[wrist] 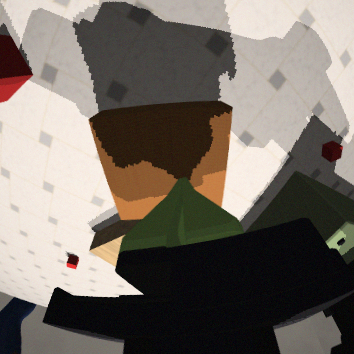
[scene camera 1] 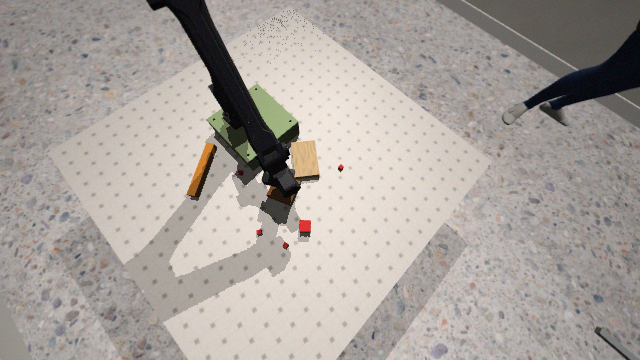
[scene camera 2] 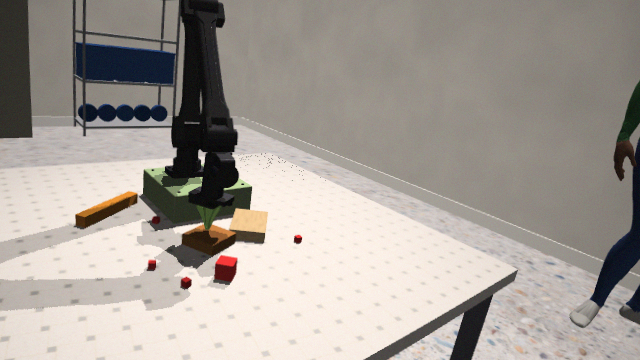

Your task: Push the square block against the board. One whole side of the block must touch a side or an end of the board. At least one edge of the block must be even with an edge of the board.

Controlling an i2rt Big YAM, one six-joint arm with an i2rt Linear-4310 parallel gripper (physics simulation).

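Places are measured from the arm's base along level axes (x back, y right, z up), in centimetres.
Where they show: gripper, fingertip midpoint: (wrist: pixel 183 183) (scene camera 2: pixel 207 229); arm's base, link origin: (scene camera 2: pixel 186 173).
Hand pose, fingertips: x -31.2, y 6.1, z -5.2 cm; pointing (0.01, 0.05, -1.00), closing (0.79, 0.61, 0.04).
Things, the pixels of their centre, and the offset from my fingertips.
- brown square block, body centre: (wrist: pixel 165 164) (scene camera 2: pixel 209 238) (scene camera 1: pixel 284 189) dx -1.6, dy +0.1, dz -1.9 cm
- light wooden board, body centre: (wrist: pixel 156 256) (scene camera 2: pixel 249 224) (scene camera 1: pixel 305 159) dx +2.6, dy -14.3, dz -1.9 cm
- red cube, body centre: (scene camera 2: pixel 226 268) (scene camera 1: pixel 305 226) dx -17.8, dy +3.3, dz -1.4 cm
- orange bar, body centre: (scene camera 2: pixel 108 208) (scene camera 1: pixel 202 169) dx +25.8, dy +18.9, dz -1.8 cm
The brown square block (scene camera 1: pixel 278 194) (scene camera 2: pixel 212 240) (wrist: pixel 155 185) lies flat, partly under the arm in scene camera 1. The light wooden board (scene camera 1: pixel 305 159) (scene camera 2: pixel 250 221) (wrist: pixel 107 249) lies flat beside it, towards the green base. The block is turned at an angle to the board. One block corner is close to the board's near corner; whether they touch cannot be told. My gripper (scene camera 2: pixel 208 229) (wrist: pixel 183 183) is shut and empty, pointing down, its tips at or just above the block's top face. The arm hides the fingertips in scene camera 1.
A red cube (scene camera 1: pixel 305 227) (scene camera 2: pixel 226 268) stands in front of the block. Small red cubes (scene camera 1: pixel 341 167) (scene camera 2: pixel 152 264) (wrist: pixel 72 260) are scattered around. An orange bar (scene camera 1: pixel 202 170) (scene camera 2: pixel 106 209) lies left of the green base (scene camera 1: pixel 272 112) (scene camera 2: pixel 200 200).
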